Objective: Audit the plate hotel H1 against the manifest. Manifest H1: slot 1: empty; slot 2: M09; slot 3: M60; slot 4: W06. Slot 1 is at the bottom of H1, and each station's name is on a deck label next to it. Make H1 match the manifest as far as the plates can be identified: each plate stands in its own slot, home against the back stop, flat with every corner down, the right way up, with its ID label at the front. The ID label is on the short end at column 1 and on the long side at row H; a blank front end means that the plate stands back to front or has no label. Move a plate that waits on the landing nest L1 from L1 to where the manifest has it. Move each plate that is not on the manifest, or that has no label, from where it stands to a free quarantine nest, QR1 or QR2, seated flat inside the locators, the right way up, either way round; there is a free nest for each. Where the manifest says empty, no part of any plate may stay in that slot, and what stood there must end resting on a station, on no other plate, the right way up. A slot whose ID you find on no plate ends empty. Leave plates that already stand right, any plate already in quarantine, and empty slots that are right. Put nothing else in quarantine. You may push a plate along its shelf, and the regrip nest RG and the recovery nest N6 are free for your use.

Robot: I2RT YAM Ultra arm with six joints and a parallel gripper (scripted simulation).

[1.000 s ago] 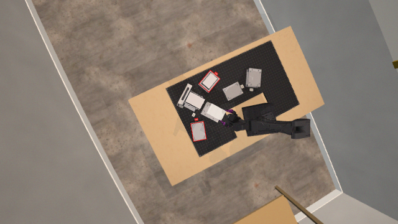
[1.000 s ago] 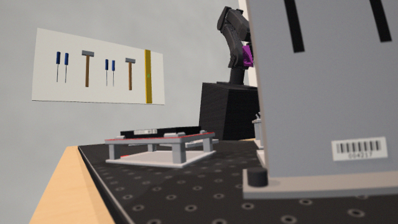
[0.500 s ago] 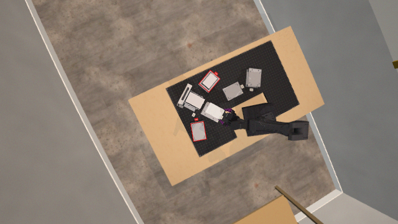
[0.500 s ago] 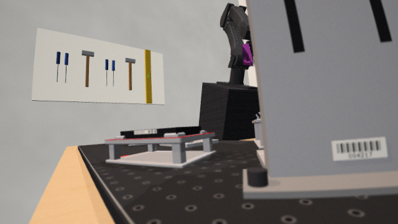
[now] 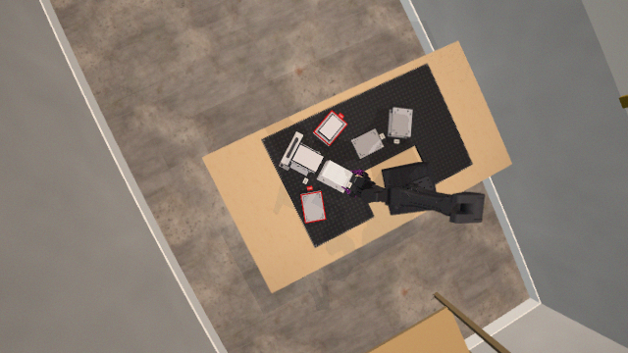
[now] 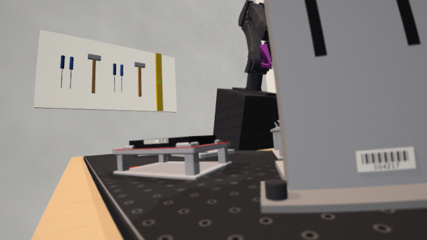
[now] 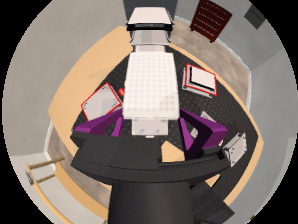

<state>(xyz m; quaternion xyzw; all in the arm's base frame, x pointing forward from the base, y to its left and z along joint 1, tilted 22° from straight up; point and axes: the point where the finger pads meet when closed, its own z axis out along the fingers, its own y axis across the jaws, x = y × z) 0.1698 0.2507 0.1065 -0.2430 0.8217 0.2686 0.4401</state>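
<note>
My hand is 40 mm to the right of the white well plate and 40 mm short of it. From my hand the other things lie so: plate hotel H1: 230 mm ahead, 190 mm to the left, 70 mm below; red-rimmed nest: 200 mm to the left, 190 mm below, 90 mm behind; black-sided plate: 290 mm ahead, 170 mm below, 60 mm to the right.
</note>
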